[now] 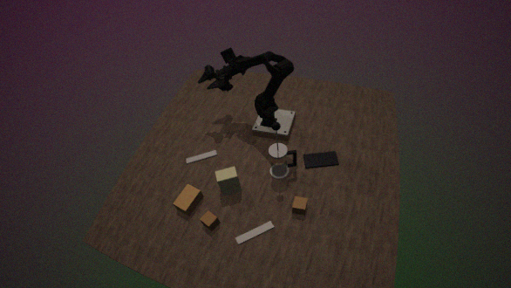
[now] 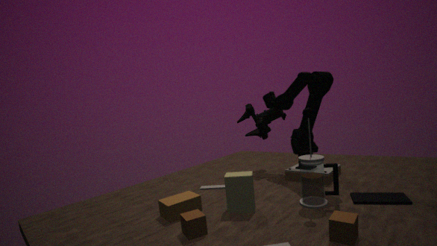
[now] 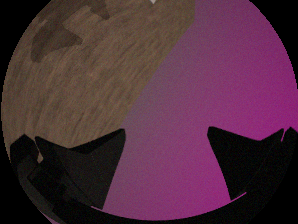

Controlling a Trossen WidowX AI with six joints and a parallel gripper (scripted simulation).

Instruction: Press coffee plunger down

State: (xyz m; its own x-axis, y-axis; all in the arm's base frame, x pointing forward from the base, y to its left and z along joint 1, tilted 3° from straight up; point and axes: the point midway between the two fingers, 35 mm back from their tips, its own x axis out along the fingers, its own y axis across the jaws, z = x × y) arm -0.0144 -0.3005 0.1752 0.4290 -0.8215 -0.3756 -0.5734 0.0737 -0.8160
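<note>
Now: the glass coffee press 23 cm ahead of my gripper tip, 47 cm to the left of it and 7 cm below it. Round my gripper tip: black flat plate (13 cm ahead, 61 cm to the left, 20 cm below); then pale green block (38 cm ahead, 30 cm to the left, 15 cm below).
</note>
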